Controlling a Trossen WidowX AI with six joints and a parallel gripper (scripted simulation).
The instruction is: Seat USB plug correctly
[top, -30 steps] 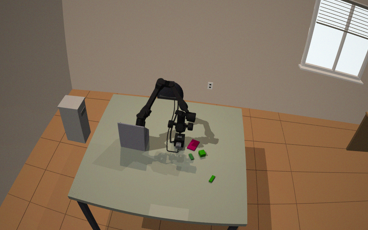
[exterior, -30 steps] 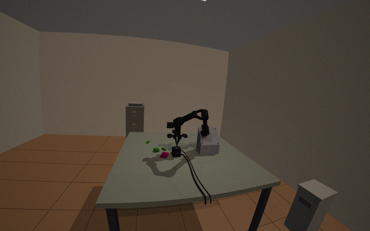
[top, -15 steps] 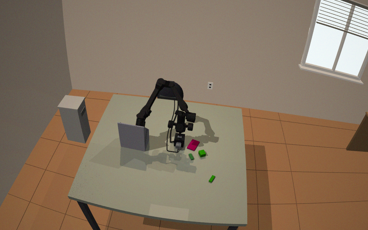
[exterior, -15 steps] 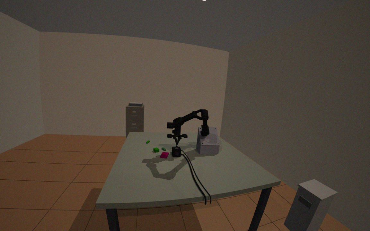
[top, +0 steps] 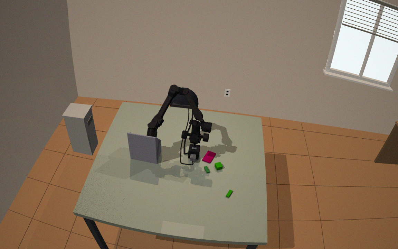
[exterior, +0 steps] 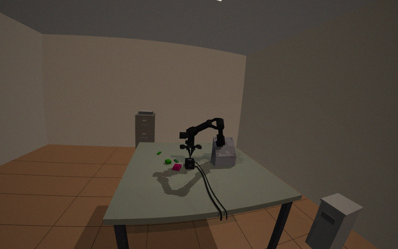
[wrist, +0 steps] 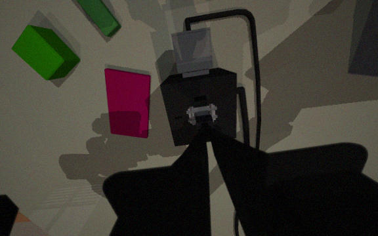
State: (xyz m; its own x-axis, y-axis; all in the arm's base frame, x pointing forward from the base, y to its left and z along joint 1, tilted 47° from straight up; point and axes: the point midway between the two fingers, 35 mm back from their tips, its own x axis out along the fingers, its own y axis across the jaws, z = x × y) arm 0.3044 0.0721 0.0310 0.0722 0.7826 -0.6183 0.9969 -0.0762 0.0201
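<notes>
Now: the USB plug 2 cm below my gripper tip. The rest, counted from my gripper tip: green block: 19 cm ahead, 10 cm to the right, 10 cm below; magenta flat block: 11 cm below, 11 cm ahead, 1 cm to the right.
</notes>
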